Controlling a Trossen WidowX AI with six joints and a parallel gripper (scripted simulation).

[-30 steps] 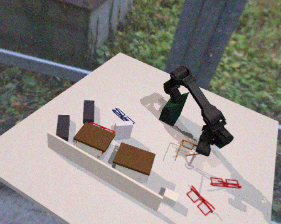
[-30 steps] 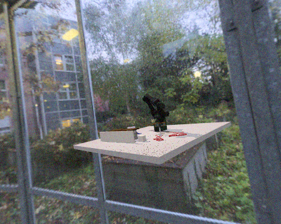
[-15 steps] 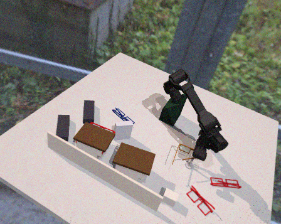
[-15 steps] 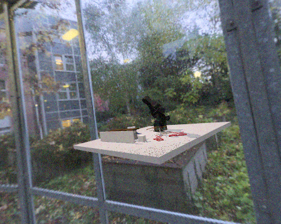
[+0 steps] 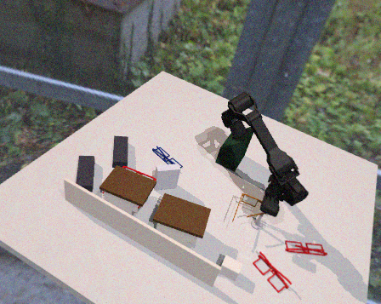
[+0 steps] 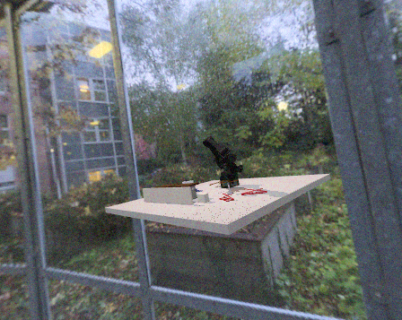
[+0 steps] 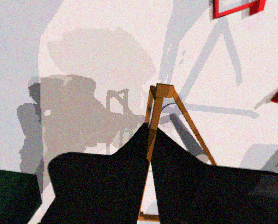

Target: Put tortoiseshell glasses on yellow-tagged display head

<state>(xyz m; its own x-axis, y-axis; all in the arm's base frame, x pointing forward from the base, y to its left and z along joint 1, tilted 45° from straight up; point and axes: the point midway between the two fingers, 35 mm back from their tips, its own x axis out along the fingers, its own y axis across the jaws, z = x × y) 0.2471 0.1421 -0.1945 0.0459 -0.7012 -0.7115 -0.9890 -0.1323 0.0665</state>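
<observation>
Right now my gripper tip is 40 mm short of the grey peg and 40 mm above it. Also, from my gripper tip: long wall (370 mm ahead, 340 mm to the right, 10 mm below); then cream block (290 mm ahead, 10 mm to the right, 40 mm below).
</observation>
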